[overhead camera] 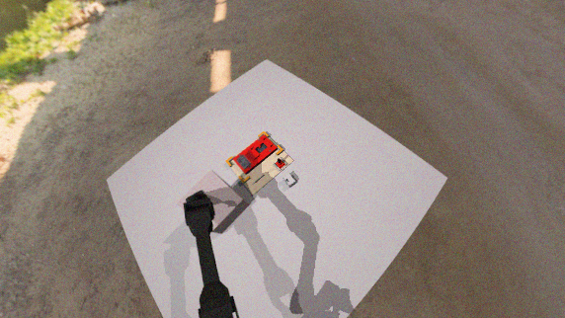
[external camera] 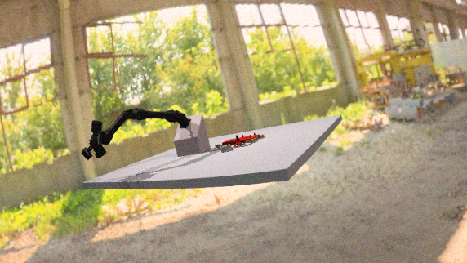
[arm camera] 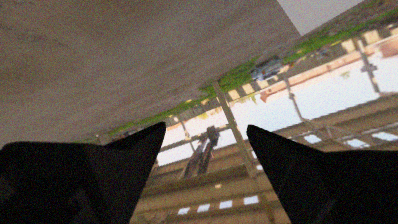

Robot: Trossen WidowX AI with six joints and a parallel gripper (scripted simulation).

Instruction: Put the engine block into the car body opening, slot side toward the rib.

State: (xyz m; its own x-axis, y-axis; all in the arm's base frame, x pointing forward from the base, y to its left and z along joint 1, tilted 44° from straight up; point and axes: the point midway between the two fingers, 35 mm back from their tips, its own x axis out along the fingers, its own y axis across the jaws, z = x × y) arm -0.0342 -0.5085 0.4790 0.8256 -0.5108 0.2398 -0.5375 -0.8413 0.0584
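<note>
The grey engine block is 63 cm to the left of my gripper tip, 34 cm ahead of it and 16 cm below it. Also, from my gripper tip: beige board (82 cm to the left, 30 cm ahead, 17 cm below).
</note>
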